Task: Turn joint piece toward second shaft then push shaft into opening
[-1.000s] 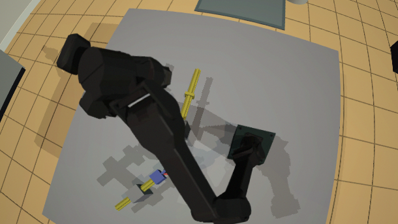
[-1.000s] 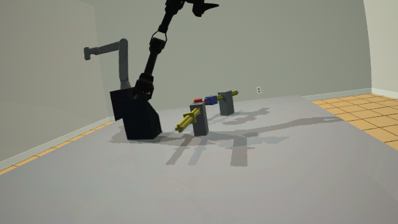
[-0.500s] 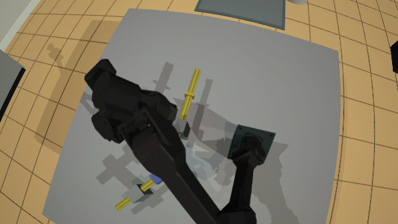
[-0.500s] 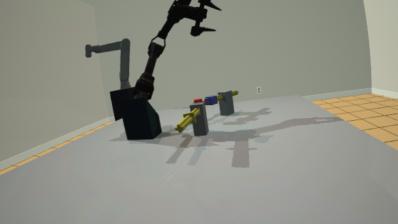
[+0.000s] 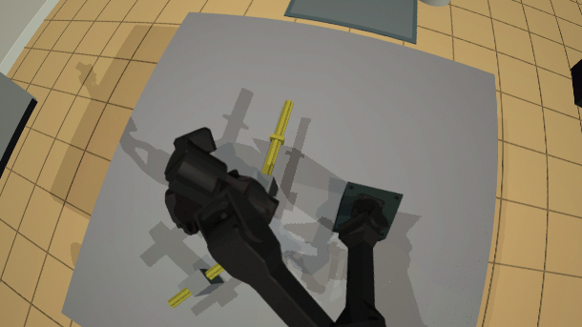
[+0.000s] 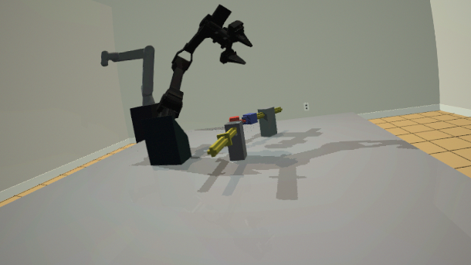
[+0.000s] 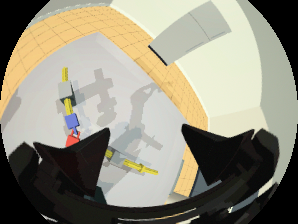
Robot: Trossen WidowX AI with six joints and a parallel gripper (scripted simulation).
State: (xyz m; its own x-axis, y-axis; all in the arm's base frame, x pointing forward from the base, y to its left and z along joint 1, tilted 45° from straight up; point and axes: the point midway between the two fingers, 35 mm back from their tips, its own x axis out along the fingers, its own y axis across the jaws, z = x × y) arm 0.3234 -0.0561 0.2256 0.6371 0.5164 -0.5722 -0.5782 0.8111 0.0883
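Now: gripper tip 110 mm past the red joint piece, 70 mm to the right of it and 250 mm above it.
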